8 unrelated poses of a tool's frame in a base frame.
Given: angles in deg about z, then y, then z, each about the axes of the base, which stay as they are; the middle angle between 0 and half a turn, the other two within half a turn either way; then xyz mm.
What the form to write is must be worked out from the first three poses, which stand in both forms.
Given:
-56.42 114.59 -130.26 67 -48 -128
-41.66 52.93 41.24 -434 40 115
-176.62 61.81 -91.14 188 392 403
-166.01 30.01 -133.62 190 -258 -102
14.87 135.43 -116.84 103 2 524
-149.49 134.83 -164.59 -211 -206 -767
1.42 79.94 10.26 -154 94 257
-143.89 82.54 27.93 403 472 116
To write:
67 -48 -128 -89.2 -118.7 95.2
-434 40 115 -35.0 39.7 -0.4
188 392 403 46.4 -50.2 82.3
190 -258 -102 8.8 -30.2 58.9
103 2 524 132.5 59.4 -46.2
-211 -206 -767 -18.0 -135.6 22.2
-154 94 257 -6.2 79.8 9.7
403 472 116 -95.4 6.8 -92.4

